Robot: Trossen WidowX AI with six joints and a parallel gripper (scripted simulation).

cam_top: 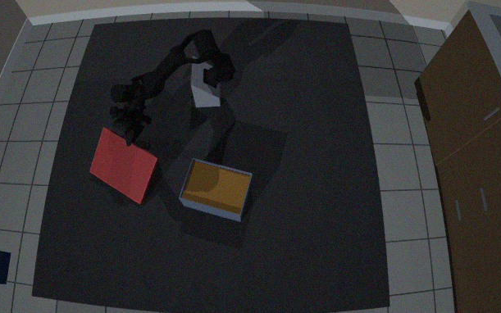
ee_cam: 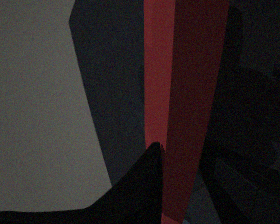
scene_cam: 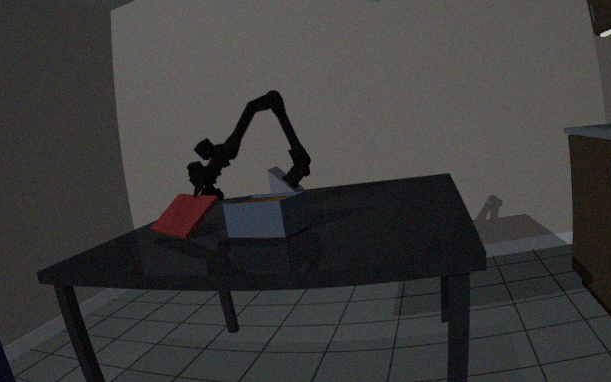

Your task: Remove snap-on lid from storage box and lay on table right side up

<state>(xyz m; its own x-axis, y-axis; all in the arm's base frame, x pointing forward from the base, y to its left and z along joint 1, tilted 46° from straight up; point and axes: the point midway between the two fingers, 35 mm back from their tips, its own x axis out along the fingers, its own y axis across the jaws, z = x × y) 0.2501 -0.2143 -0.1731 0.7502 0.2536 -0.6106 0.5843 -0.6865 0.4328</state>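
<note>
The lid is 60 mm ahead of my gripper tip, 40 mm to the right of it and 40 mm below it. Also, from my gripper tip: storage box 160 mm ahead, 300 mm to the left, 50 mm below.
</note>
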